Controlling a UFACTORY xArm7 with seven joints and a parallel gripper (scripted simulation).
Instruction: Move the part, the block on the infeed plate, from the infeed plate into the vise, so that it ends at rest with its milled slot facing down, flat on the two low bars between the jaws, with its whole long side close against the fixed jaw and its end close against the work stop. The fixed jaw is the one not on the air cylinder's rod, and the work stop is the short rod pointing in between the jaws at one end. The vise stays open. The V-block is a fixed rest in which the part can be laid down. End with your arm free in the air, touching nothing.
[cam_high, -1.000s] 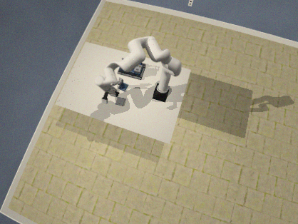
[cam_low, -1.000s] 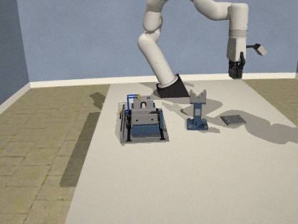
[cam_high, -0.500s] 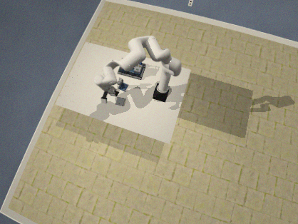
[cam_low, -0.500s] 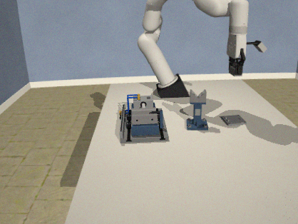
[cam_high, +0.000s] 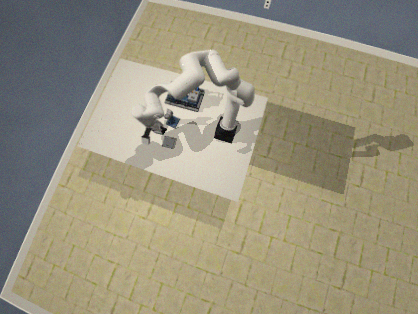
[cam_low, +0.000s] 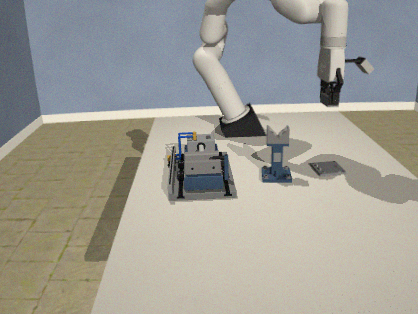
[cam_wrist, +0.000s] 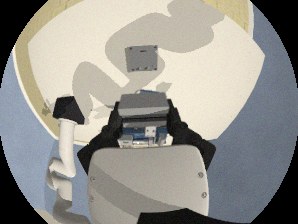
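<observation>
My hand is right at the part. From my hand the other things lie so: V-block post (190 mm below, 170 mm to the right); air cylinder (370 mm to the right, 170 mm below, 160 mm behind); infeed plate (240 mm below, 10 mm to the left).
</observation>
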